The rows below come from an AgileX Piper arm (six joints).
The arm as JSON. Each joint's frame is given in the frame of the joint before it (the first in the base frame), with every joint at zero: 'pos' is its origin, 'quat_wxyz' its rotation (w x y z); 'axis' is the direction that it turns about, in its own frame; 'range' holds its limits. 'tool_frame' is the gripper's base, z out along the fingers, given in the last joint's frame.
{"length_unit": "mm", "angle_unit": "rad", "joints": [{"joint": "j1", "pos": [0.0, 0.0, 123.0], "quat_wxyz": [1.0, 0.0, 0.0, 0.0], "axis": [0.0, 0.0, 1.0], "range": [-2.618, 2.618]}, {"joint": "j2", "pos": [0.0, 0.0, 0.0], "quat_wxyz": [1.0, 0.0, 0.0, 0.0], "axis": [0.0, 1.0, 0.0], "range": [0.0, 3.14]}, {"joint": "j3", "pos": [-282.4, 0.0, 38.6], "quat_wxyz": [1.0, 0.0, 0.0, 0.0], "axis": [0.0, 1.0, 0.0], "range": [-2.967, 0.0]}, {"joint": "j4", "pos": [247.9, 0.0, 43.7], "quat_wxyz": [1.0, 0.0, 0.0, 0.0], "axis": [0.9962, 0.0, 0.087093], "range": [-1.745, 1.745]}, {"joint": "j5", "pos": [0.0, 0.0, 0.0], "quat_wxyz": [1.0, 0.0, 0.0, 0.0], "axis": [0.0, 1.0, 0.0], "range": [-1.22, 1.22]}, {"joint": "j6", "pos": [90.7, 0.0, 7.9], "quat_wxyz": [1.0, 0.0, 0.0, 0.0], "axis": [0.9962, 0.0, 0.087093], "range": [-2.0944, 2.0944]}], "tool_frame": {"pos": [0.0, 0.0, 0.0], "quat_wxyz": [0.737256, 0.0, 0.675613, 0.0]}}
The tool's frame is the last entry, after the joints.
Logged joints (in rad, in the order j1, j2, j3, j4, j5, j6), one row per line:
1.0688 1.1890 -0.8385 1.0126 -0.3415 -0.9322
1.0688 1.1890 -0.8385 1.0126 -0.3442 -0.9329
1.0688 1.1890 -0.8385 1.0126 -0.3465 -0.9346
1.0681 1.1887 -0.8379 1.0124 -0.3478 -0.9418
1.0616 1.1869 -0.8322 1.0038 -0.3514 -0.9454
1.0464 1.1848 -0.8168 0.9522 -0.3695 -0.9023
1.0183 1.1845 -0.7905 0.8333 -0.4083 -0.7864
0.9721 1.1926 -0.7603 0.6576 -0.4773 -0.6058
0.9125 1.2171 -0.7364 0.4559 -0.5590 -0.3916
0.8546 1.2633 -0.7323 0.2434 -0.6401 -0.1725
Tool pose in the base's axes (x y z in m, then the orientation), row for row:
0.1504 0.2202 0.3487 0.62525 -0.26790 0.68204 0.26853
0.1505 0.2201 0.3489 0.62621 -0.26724 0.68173 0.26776
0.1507 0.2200 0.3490 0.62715 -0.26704 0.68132 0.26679
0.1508 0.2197 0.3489 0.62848 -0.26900 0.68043 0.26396
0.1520 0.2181 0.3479 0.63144 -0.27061 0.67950 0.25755
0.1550 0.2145 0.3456 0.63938 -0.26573 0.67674 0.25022
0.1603 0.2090 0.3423 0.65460 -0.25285 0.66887 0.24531
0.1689 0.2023 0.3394 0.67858 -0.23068 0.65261 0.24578
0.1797 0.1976 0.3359 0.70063 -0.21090 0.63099 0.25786
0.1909 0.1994 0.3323 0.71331 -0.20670 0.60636 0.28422
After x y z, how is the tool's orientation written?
As a quaternion, w x y z.
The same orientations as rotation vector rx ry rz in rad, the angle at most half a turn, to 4 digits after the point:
-0.6147 1.5649 0.6161
-0.6129 1.5636 0.6141
-0.6123 1.5621 0.6117
-0.6164 1.5592 0.6049
-0.6194 1.5552 0.5895
-0.6063 1.5440 0.5709
-0.5734 1.5168 0.5563
-0.5182 1.4659 0.5521
-0.4697 1.4052 0.5743
-0.4581 1.3438 0.6299

